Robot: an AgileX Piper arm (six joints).
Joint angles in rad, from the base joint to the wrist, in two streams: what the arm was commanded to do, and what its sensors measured. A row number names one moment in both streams.
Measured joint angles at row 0: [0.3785 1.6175 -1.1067 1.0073 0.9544 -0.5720]
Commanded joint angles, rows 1 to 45: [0.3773 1.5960 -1.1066 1.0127 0.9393 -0.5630]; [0.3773 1.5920 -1.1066 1.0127 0.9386 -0.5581]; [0.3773 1.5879 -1.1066 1.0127 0.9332 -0.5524]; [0.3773 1.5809 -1.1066 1.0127 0.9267 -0.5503]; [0.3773 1.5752 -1.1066 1.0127 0.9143 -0.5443]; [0.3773 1.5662 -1.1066 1.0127 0.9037 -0.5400]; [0.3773 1.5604 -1.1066 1.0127 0.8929 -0.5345]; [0.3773 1.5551 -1.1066 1.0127 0.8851 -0.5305]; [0.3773 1.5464 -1.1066 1.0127 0.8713 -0.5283]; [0.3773 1.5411 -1.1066 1.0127 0.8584 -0.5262]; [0.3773 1.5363 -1.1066 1.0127 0.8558 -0.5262]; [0.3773 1.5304 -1.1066 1.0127 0.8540 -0.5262]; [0.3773 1.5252 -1.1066 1.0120 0.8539 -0.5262]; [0.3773 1.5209 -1.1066 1.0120 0.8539 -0.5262]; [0.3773 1.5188 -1.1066 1.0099 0.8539 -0.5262]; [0.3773 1.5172 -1.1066 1.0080 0.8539 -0.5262]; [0.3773 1.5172 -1.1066 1.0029 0.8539 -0.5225]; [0.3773 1.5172 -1.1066 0.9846 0.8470 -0.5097]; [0.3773 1.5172 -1.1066 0.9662 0.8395 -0.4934]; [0.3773 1.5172 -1.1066 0.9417 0.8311 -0.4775]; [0.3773 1.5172 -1.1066 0.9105 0.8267 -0.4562]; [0.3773 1.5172 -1.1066 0.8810 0.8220 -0.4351]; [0.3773 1.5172 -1.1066 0.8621 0.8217 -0.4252]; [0.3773 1.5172 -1.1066 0.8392 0.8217 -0.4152]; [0.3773 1.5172 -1.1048 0.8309 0.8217 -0.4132]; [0.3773 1.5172 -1.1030 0.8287 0.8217 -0.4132]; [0.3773 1.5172 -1.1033 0.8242 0.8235 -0.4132]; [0.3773 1.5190 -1.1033 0.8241 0.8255 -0.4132]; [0.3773 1.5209 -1.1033 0.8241 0.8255 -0.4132]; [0.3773 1.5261 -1.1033 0.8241 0.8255 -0.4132]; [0.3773 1.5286 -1.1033 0.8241 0.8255 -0.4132]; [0.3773 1.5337 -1.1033 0.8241 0.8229 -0.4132]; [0.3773 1.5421 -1.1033 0.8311 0.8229 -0.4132]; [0.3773 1.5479 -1.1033 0.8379 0.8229 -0.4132]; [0.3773 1.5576 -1.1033 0.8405 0.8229 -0.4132]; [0.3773 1.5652 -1.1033 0.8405 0.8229 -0.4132]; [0.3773 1.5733 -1.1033 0.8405 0.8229 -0.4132]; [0.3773 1.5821 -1.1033 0.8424 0.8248 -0.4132]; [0.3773 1.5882 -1.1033 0.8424 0.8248 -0.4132]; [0.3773 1.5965 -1.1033 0.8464 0.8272 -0.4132]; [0.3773 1.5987 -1.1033 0.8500 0.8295 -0.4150]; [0.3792 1.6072 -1.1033 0.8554 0.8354 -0.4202]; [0.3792 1.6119 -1.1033 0.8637 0.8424 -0.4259]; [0.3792 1.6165 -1.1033 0.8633 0.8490 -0.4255]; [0.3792 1.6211 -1.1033 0.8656 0.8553 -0.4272]
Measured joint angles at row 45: [0.3785 1.6085 -1.1067 0.8375 0.8323 -0.4109]
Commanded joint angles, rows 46 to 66: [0.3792 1.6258 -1.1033 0.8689 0.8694 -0.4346]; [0.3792 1.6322 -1.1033 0.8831 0.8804 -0.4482]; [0.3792 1.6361 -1.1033 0.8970 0.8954 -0.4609]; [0.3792 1.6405 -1.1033 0.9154 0.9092 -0.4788]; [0.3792 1.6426 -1.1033 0.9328 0.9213 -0.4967]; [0.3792 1.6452 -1.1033 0.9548 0.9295 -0.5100]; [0.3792 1.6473 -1.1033 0.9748 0.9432 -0.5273]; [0.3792 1.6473 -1.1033 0.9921 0.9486 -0.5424]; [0.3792 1.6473 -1.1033 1.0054 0.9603 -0.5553]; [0.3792 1.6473 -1.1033 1.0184 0.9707 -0.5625]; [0.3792 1.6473 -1.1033 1.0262 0.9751 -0.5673]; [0.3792 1.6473 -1.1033 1.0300 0.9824 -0.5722]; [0.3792 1.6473 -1.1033 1.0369 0.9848 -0.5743]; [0.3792 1.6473 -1.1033 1.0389 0.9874 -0.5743]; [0.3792 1.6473 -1.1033 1.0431 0.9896 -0.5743]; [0.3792 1.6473 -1.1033 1.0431 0.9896 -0.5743]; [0.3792 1.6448 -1.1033 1.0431 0.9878 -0.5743]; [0.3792 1.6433 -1.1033 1.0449 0.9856 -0.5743]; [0.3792 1.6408 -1.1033 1.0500 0.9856 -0.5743]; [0.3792 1.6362 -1.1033 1.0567 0.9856 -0.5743]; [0.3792 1.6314 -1.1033 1.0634 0.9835 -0.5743]
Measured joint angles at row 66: [0.3785 1.6494 -1.1067 1.0324 0.9837 -0.5609]
